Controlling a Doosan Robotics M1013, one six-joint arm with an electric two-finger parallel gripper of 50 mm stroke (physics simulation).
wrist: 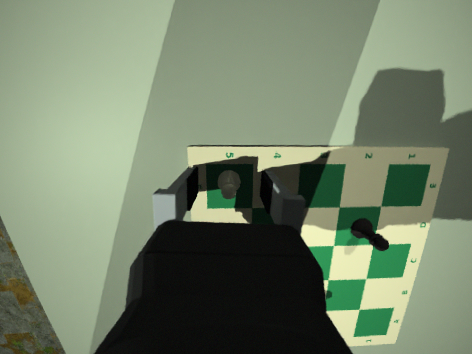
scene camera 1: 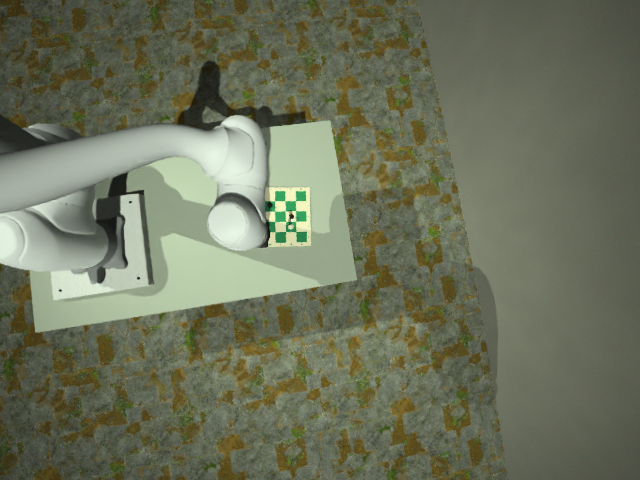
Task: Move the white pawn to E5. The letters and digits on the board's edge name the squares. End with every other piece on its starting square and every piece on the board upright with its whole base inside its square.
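Pixels of known places: gripper, fingertip midpoint: (wrist: 229, 181); arm's base at its link origin: (scene camera 1: 99, 245).
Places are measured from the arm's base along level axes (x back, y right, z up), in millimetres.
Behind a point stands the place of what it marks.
Note:
The white pawn (wrist: 229, 180) {x -532, y 30, z -11 mm} stands upright on the green square E5 of the chessboard (scene camera 1: 301, 206) {x -704, y -69, z -23 mm} (wrist: 350, 265) {x -630, y -77, z -23 mm}, its base inside the square in the wrist view. My gripper (wrist: 229, 181) {x -536, y 30, z -20 mm} is open, with one finger on each side of the pawn and a gap on both sides. The arm hides the gripper and square E5 in the scene view. A black piece (scene camera 1: 269, 205) {x -590, y -79, z -2 mm} (wrist: 362, 228) {x -587, y -80, z -15 mm} stands on D2. Another black piece (scene camera 1: 291, 216) {x -665, y -30, z 6 mm} stands on B3, and a white piece (scene camera 1: 290, 227) {x -656, y 7, z -9 mm} stands on B4.
The black gripper body (wrist: 225, 290) {x -539, y 32, z 89 mm} covers the lower middle of the wrist view and hides several squares. The board lies on a pale green table top (scene camera 1: 289, 152) {x -681, y -282, z -29 mm} (wrist: 90, 100) {x -463, y 132, z -29 mm}. The arm (scene camera 1: 230, 222) {x -568, y 38, z 396 mm} hangs over the board's left edge in the scene view.

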